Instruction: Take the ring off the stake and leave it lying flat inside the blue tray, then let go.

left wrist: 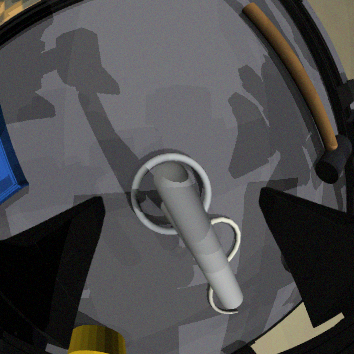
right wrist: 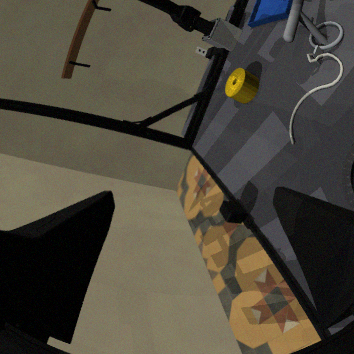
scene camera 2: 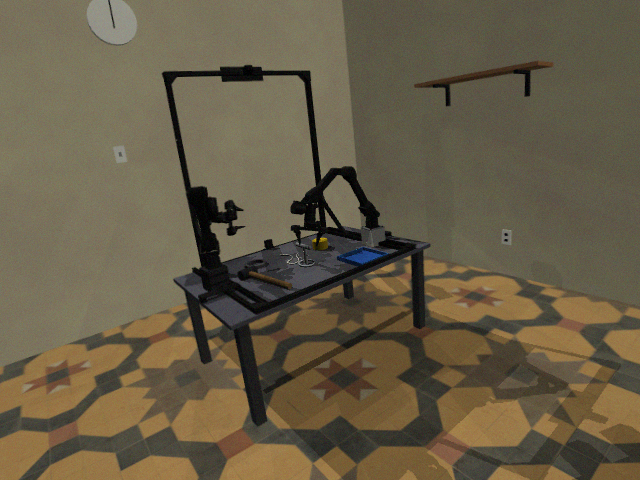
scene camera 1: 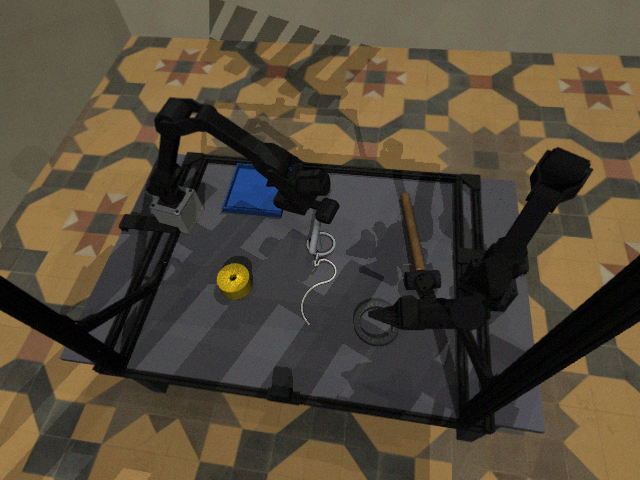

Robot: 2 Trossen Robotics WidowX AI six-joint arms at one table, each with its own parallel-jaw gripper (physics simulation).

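Frame: origin at the left arm's base, x ahead, y left, z up, level; metres.
Seen in the pictures: left gripper, between the fingertips: (left wrist: 183, 200) (scene camera 2: 308, 245) (scene camera 1: 317, 218); right gripper, between the fingertips: (right wrist: 195, 197) (scene camera 2: 244, 218) (scene camera 1: 373, 315); left arm's base, origin of its link: (right wrist: 209, 28) (scene camera 2: 372, 226) (scene camera 1: 171, 198); right arm's base, origin of its link: (scene camera 2: 213, 266).
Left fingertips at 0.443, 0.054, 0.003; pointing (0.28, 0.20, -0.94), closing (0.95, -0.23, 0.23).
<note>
Offsets run from my left fingertips to a thing's top centre, as dx, dy, dz. "spot": to the spot under its first point.
The pale ring {spot: +0.048, -0.008, -0.096} (scene camera 1: 333, 242) (left wrist: 135, 195) (right wrist: 340, 35) lies low on the table around the foot of the grey stake {+0.009, -0.045, +0.000} (scene camera 1: 314, 237) (scene camera 2: 305, 255) (left wrist: 200, 230). The stake stands with a thick bar across its top. The blue tray {-0.251, +0.117, -0.083} (scene camera 1: 245, 193) (scene camera 2: 362, 255) (left wrist: 7, 170) (right wrist: 270, 10) has no ring on its visible floor. My left gripper (scene camera 2: 308, 245) (left wrist: 183, 200) is open and empty above the table, with the stake's top bar in view between its fingers; its fingertips are hidden in scene camera 1. My right gripper (scene camera 1: 374, 313) (scene camera 2: 242, 218) (right wrist: 195, 197) is open and empty, high above the table.
A yellow cylinder {-0.175, -0.221, -0.056} (scene camera 1: 234, 281) (scene camera 2: 320, 243) (left wrist: 97, 340) (right wrist: 242, 86) stands on the table. A white curved cord (scene camera 1: 335, 272) (right wrist: 300, 104) lies beside the ring. A hammer {+0.272, +0.068, -0.056} (scene camera 1: 412, 232) (scene camera 2: 268, 279) (left wrist: 300, 80) and a dark flat ring-shaped disc {+0.234, -0.214, -0.091} (scene camera 1: 360, 330) lie near the right arm.
</note>
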